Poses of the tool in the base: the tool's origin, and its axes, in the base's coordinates. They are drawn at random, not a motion.
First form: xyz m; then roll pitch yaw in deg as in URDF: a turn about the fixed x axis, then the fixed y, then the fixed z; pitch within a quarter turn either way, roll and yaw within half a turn.
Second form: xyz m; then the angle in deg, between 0 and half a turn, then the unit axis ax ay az. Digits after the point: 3 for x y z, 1 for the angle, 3 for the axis.
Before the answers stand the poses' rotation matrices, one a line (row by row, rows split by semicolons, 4 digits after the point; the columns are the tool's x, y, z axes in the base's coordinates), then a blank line. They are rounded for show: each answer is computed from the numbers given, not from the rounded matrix.
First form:
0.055 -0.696 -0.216 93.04 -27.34 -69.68
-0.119 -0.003 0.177 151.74 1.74 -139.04
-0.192 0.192 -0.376 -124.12 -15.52 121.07
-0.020 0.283 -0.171 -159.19 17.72 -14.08
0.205 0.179 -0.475 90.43 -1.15 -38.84
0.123 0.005 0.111 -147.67 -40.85 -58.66
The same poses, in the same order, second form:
0.3085 -0.2090 -0.9280; -0.8330 0.4117 -0.3696; 0.4593 0.8870 -0.0471
-0.7548 -0.5883 -0.2902; -0.6552 0.6557 0.3751; -0.0304 0.4733 -0.8804
-0.4973 0.3661 -0.7866; 0.8253 0.4792 -0.2987; 0.2676 -0.7977 -0.5405
0.9239 -0.3323 -0.1895; -0.2317 -0.8804 0.4138; -0.3044 -0.3384 -0.8904
0.7787 -0.0203 -0.6270; -0.6270 0.0067 -0.7790; 0.0201 0.9998 -0.0075
0.3934 -0.5398 0.7442; -0.6461 -0.7383 -0.1939; 0.6541 -0.4045 -0.6392

0.055 -0.696 -0.216 99.4 0.637 -0.703 -0.316
-0.119 -0.003 0.177 171.8 0.344 -0.909 -0.234
-0.192 0.192 -0.376 141.2 -0.398 -0.841 0.366
-0.020 0.283 -0.171 157.4 -0.980 0.150 0.131
0.205 0.179 -0.475 96.4 0.895 -0.326 -0.305
0.123 0.005 0.111 172.7 -0.834 0.357 -0.421

